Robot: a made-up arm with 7 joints.
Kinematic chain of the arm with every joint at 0, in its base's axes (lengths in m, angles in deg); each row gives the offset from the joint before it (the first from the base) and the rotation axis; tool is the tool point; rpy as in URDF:
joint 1: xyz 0 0 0.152 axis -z
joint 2: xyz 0 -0.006 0.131 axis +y
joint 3: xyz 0 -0.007 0.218 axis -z
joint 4: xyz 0 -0.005 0.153 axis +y
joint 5: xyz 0 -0.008 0.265 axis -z
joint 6: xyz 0 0 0.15 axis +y
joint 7: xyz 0 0 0.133 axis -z
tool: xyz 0 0 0 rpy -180 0 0
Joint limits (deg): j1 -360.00..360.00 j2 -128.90..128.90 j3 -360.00..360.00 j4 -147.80..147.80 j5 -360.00..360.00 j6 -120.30..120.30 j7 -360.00..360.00
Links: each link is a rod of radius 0.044 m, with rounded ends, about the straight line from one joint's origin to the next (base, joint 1, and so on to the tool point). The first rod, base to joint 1, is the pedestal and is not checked.
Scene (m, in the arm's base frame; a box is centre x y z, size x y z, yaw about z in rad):
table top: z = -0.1
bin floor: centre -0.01 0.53 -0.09 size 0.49 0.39 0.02 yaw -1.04
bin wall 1: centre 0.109 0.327 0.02 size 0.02 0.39 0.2 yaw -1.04
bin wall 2: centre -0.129 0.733 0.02 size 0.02 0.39 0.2 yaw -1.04
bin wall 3: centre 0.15 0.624 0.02 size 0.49 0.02 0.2 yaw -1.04
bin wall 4: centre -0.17 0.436 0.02 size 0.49 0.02 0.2 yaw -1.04
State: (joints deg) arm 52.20 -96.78 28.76 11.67 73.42 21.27 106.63
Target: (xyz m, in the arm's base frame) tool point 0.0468 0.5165 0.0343
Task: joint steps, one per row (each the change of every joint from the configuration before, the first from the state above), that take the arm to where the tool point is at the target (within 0.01 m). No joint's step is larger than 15 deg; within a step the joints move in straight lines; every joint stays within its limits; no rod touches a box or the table.
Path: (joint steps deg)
1: -2.07 5.83 5.63 -13.70 1.60 1.09 0.00
2: -2.07 5.84 5.63 -13.70 1.60 1.10 0.00
3: -2.07 5.83 5.64 -13.71 1.60 1.09 0.00
4: -2.07 5.83 5.63 -13.70 1.60 1.10 0.00
5: -2.07 5.84 5.63 -13.70 1.60 1.09 0.00
6: -2.07 5.83 5.63 -13.70 1.60 1.10 0.00
7: -2.07 5.83 5.64 -13.70 1.60 1.09 0.00
8: -2.07 5.84 5.63 -13.70 1.60 1.10 0.00
9: -2.07 5.83 5.63 -13.71 1.60 1.09 0.00
10: 7.87 -12.94 -11.94 4.36 -0.50 -1.34 0.00
11: 7.88 -12.95 -11.94 4.36 -0.49 -1.35 0.00

